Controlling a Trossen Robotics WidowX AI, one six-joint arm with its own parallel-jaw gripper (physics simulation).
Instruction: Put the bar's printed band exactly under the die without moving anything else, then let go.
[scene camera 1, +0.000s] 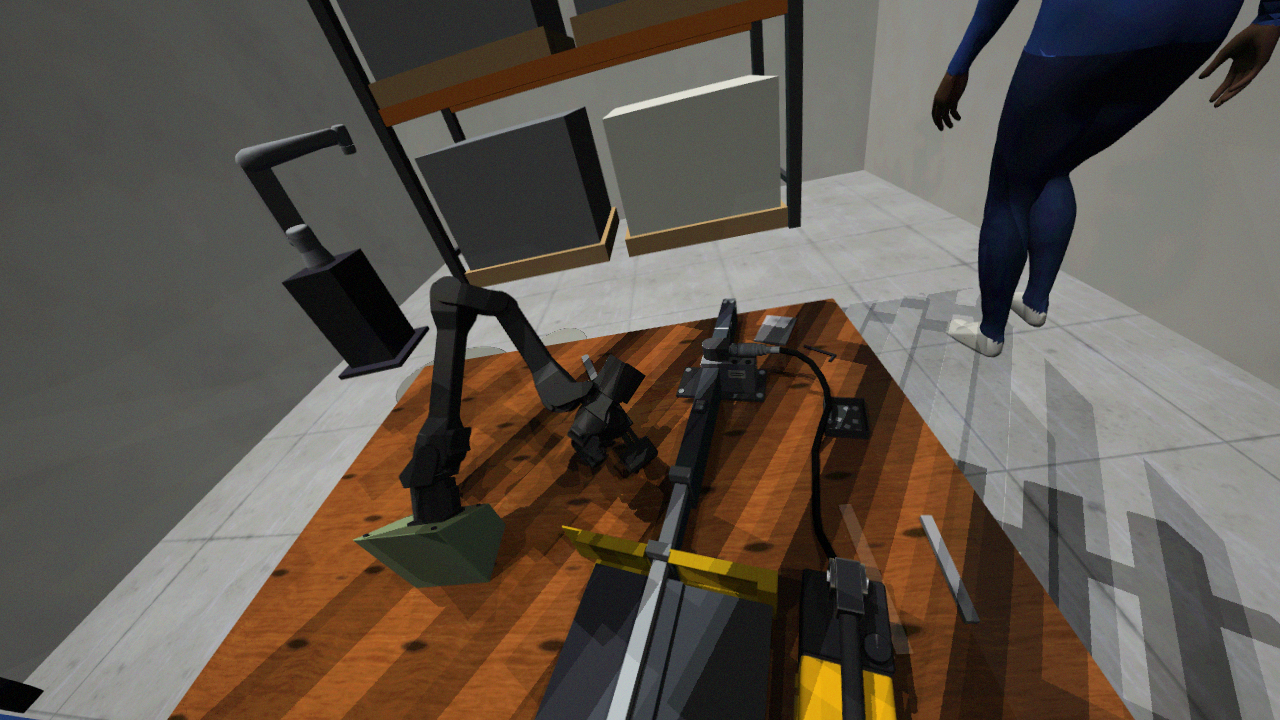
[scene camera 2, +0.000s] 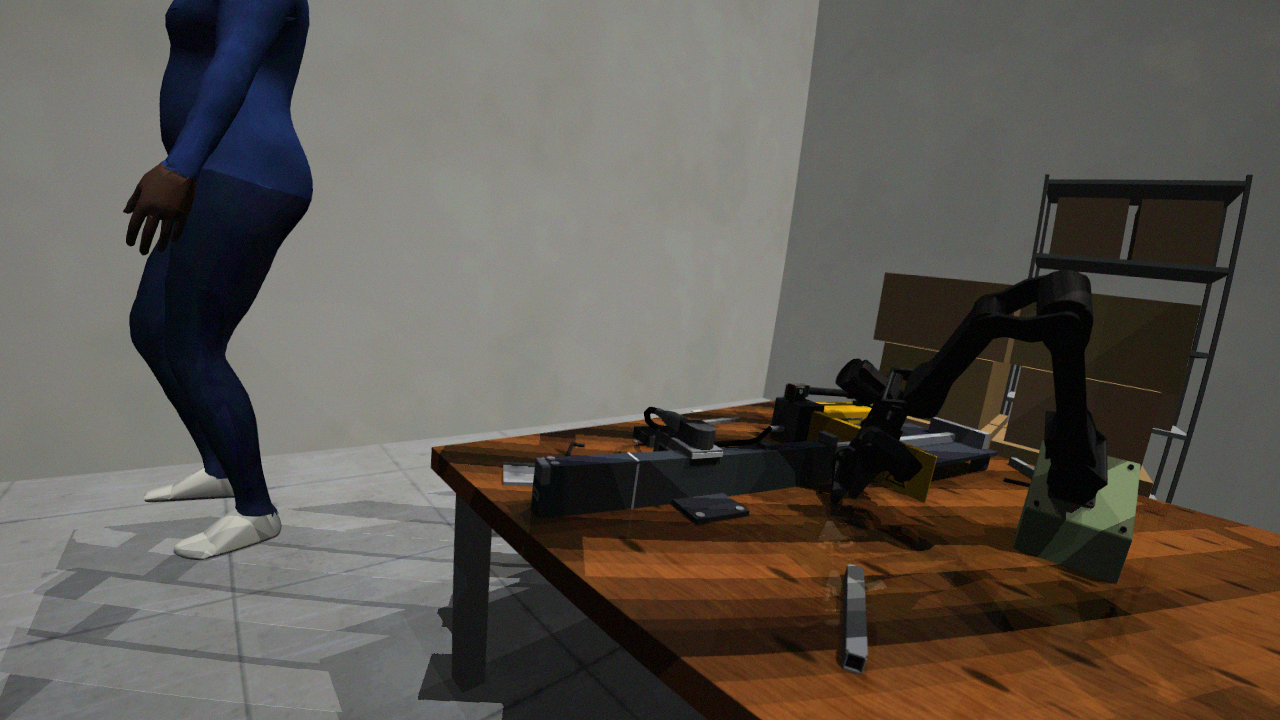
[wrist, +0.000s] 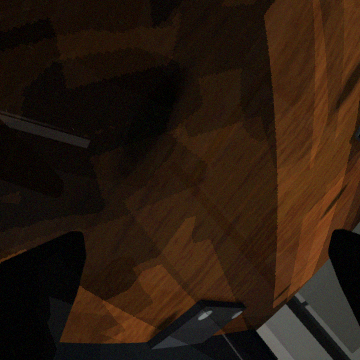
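The long dark bar runs lengthwise over the table. A thin pale line, seemingly the printed band, crosses its side. In scene camera 2 the line is left of the press head, beside it rather than below it. The die is too small to make out apart from the head. My gripper is open and empty, low over the table on the arm-base side of the bar, apart from it. A dark bolted plate sits against the bar's foot.
A yellow fence and dark tray stand nearer scene camera 1. A hose runs from the head to a yellow-black pump. A square tube and a flat strip lie loose. A person stands beyond the table.
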